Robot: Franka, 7 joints.
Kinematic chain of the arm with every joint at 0, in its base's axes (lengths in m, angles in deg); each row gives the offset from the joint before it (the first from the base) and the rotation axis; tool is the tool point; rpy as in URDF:
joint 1: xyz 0 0 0.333 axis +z
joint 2: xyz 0 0 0 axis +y
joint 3: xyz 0 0 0.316 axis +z
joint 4: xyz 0.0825 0 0 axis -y
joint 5: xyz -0.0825 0 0.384 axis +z
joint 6: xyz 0 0 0 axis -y
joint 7: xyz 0.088 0 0 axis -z
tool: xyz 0 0 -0.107 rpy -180 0 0
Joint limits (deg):
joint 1: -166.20..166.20
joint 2: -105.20..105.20
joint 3: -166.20..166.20
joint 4: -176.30..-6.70
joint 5: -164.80..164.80
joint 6: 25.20..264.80
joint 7: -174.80..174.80
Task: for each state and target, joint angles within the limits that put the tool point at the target. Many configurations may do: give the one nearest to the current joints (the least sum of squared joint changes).
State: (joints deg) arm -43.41 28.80 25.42 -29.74 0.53 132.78 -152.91
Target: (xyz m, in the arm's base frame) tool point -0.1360 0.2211 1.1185
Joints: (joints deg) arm -42.36 -25.13 31.55 -6.70 3.89 109.88 -152.91
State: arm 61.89 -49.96 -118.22 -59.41 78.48 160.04 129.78
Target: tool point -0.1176 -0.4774 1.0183
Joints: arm 49.22 -19.07 -118.59 -34.05 76.83 167.21 129.78
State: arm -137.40 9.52 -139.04 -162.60 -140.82 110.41 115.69
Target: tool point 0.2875 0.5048 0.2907
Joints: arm -144.64 -18.21 -150.13 -127.27 -143.80 108.90 115.69
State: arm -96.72 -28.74 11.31 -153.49 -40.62 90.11 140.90
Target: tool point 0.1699 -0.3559 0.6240
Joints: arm -85.72 -33.86 24.19 -126.71 -42.93 100.15 140.90
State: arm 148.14 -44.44 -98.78 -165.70 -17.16 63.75 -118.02
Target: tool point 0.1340 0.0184 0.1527
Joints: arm 133.38 -38.47 -126.18 -161.33 -34.38 66.31 -118.02
